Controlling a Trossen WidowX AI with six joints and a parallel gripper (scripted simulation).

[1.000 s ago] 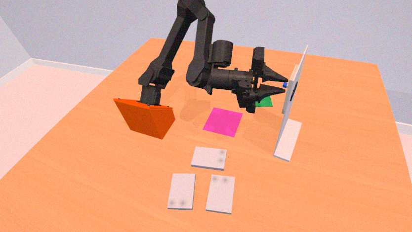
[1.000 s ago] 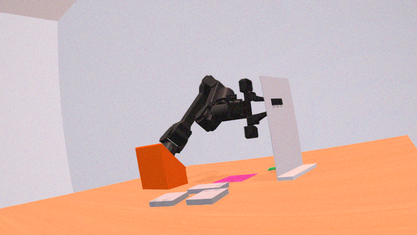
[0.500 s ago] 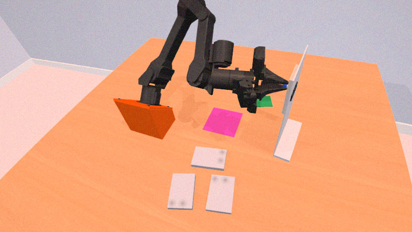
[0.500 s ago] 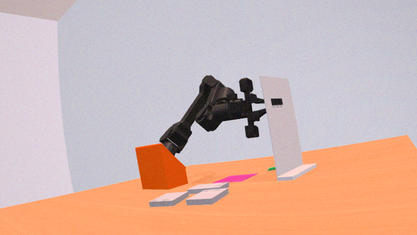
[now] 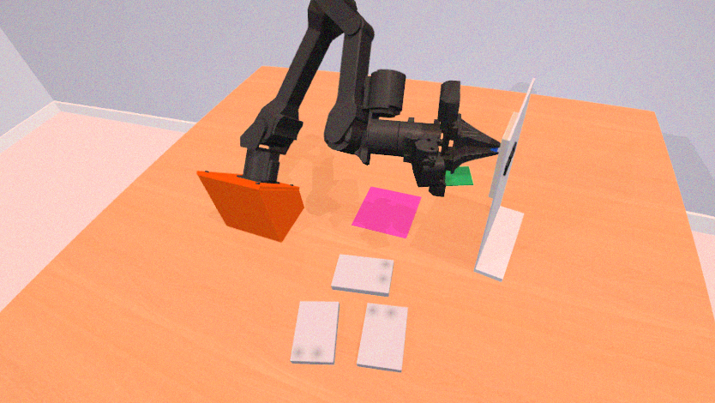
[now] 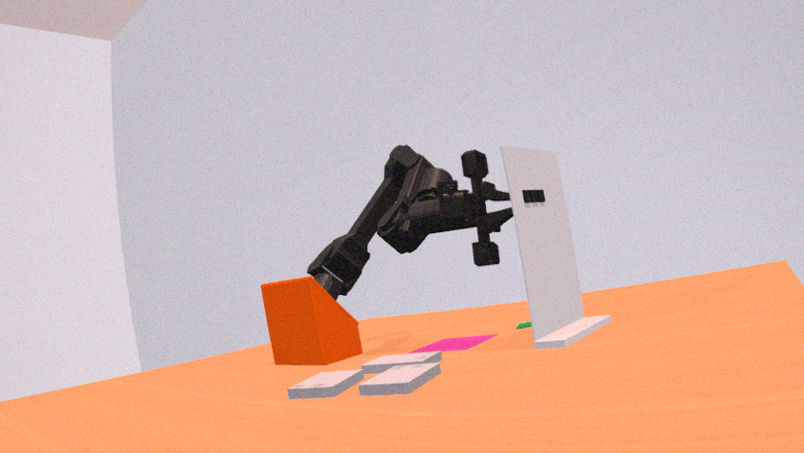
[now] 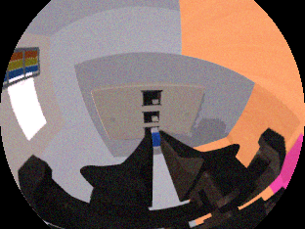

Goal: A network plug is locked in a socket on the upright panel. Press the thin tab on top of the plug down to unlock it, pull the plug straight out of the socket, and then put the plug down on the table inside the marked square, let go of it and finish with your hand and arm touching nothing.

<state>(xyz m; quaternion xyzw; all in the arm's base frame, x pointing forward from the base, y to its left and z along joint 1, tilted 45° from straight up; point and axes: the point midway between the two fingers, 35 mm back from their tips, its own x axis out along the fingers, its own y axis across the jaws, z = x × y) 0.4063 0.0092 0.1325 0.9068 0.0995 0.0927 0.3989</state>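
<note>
The magenta square lies 220 mm below my gripper tip, 200 mm behind it and 10 mm to the right of it. From my gripper tip the other things lie so: upright white panel: 80 mm below, 20 mm ahead, 10 mm to the right; network plug: 10 mm ahead.
</note>
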